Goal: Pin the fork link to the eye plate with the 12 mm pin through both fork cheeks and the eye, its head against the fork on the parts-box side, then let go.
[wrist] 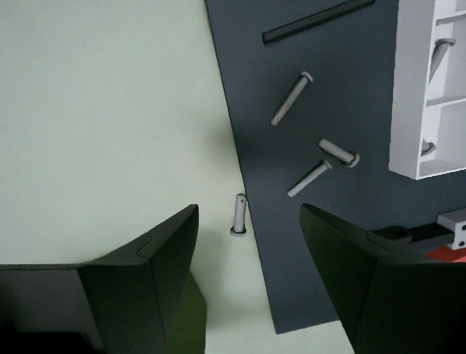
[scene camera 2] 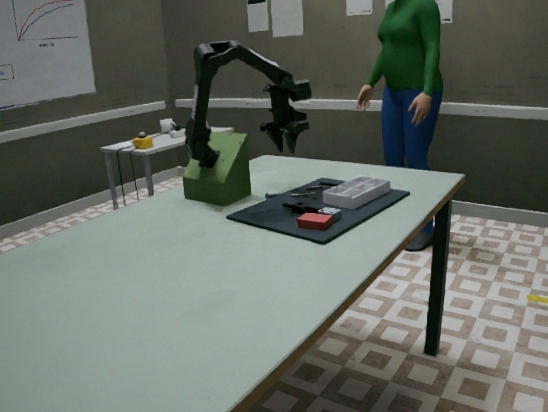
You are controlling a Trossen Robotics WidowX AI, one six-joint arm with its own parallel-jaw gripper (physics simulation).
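Pixels of known places: gripper, fingertip midpoint: (wrist: 249,211) (scene camera 2: 287,152); arm's base at its link origin: (scene camera 2: 209,158).
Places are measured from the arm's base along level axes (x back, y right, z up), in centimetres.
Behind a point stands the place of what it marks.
Observation:
My gripper (scene camera 2: 286,150) {x -20.0, y -15.2, z 0.4 cm} (wrist: 249,211) {x -20.0, y -15.2, z 0.4 cm} is open and empty, pointing down well above the table. A grey headed pin (scene camera 2: 271,195) {x -19.1, y -7.0, z -11.8 cm} (wrist: 240,215) {x -19.0, y -8.3, z -11.5 cm} lies on the table against the mat's edge, below and between the fingertips in the wrist view; its plain end has a small cross hole. On the mat lie a long pin (wrist: 291,100) {x -27.2, y -19.2, z -11.0 cm}, a short thick pin (wrist: 337,151) {x -31.0, y -12.8, z -10.8 cm} and a thin pin (wrist: 309,178) {x -27.6, y -10.5, z -11.0 cm}. Black linkage parts (scene camera 2: 300,207) (wrist: 422,232) lie beside a light grey holed block (scene camera 2: 330,214) {x -47.4, y 4.3, z -9.8 cm} (wrist: 457,230) {x -43.6, y 1.0, z -9.5 cm}; fork and eye cannot be told apart here.
A white parts box (scene camera 2: 345,200) {x -45.4, y -7.5, z -9.7 cm} (wrist: 407,100) {x -38.0, y -16.0, z -10.1 cm} stands on the dark mat (scene camera 2: 272,220) {x -33.0, y 10.6, z -11.9 cm} (wrist: 300,280) {x -24.3, y 4.5, z -11.9 cm}, with pins inside. A red block (scene camera 2: 314,221) {x -46.6, y 10.8, z -9.7 cm} (wrist: 450,254) {x -44.1, y 5.8, z -10.5 cm} adjoins the grey block. A black bar (wrist: 318,20) {x -30.8, y -25.0, z -11.1 cm} lies on the mat. The green arm base (scene camera 2: 215,187) {x -6.9, y 5.3, z -7.4 cm} stands beside the mat.

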